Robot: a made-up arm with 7 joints.
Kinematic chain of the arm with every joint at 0, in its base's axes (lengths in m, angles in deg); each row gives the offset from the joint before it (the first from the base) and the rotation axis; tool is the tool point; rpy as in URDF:
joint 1: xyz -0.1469 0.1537 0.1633 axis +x
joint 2: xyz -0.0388 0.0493 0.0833 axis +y
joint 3: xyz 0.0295 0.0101 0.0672 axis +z
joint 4: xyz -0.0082 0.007 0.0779 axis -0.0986 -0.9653 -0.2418
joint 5: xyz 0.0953 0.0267 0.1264 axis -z
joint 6: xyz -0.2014 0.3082 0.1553 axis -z
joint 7: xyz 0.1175 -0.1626 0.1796 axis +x
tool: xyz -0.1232 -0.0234 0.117 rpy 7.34 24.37 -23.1
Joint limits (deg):
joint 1: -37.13..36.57
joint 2: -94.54..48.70
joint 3: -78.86..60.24
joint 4: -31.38..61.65
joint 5: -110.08..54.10
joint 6: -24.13..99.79
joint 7: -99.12..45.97
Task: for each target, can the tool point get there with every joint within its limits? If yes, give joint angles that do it. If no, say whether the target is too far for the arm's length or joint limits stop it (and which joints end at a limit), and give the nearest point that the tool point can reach.
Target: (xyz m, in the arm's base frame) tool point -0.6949 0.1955 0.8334
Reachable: yes | joints 21.23 -34.93 16.26 -14.65 -5.58 52.98 -60.75
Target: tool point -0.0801 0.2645 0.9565
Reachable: yes | joints -14.91 14.40 -10.05 -0.20 -73.93 9.86 12.69
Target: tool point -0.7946 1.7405 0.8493
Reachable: no: too far | nearest point -0.5175 1.0524 0.5590 | short by 0.797 m
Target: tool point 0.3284 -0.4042 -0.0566
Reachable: no: joint limits stop it (at a limit: joint 1, joint 2, joint 3, joint 5, joint 6, joint 7) | nearest point 0.3259 -0.4797 0.0570 | short by 0.136 m
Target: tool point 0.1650 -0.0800 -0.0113
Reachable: no: joint limits stop it (at a limit: joint 1, joint 2, joint 4, joint 5, joint 7) | nearest point 0.4045 -0.2116 0.1148 | short by 0.301 m
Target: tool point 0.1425 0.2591 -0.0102
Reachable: no: joint limits stop it (at a limit: joint 1, joint 2, joint 3, joint 4, joint 6, joint 7) | nearest point 0.2877 0.5607 -0.1155 | short by 0.351 m
